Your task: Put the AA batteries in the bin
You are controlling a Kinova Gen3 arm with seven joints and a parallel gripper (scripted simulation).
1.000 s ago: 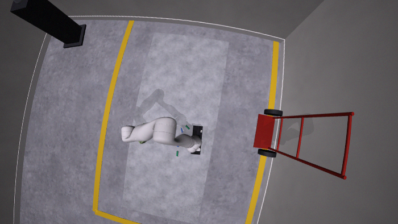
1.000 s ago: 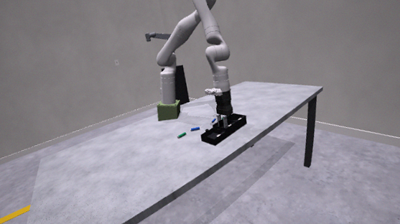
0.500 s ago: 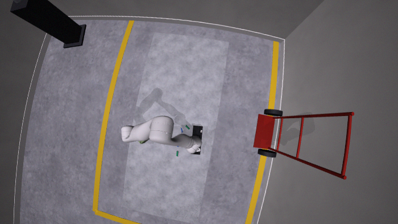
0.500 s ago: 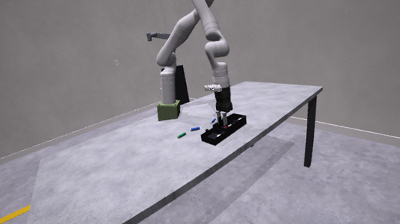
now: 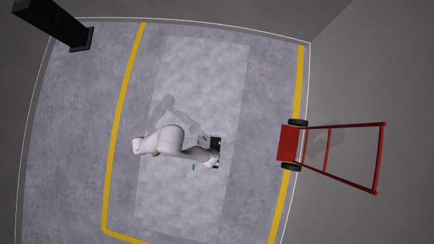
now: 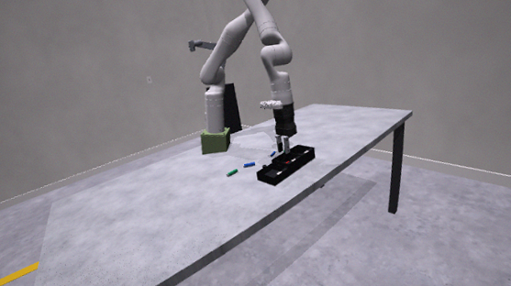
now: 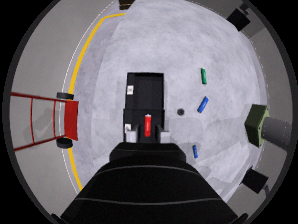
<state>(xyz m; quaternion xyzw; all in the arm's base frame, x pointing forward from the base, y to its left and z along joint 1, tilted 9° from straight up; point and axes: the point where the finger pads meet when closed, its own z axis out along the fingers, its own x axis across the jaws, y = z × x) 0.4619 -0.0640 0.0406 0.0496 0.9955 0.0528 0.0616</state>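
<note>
My gripper is now 60 mm above the black bin and 10 mm short of it. The rest, counted from my hand: small dark thing (80 mm below, 80 mm behind, 30 mm to the right); then red battery (70 mm below).
</note>
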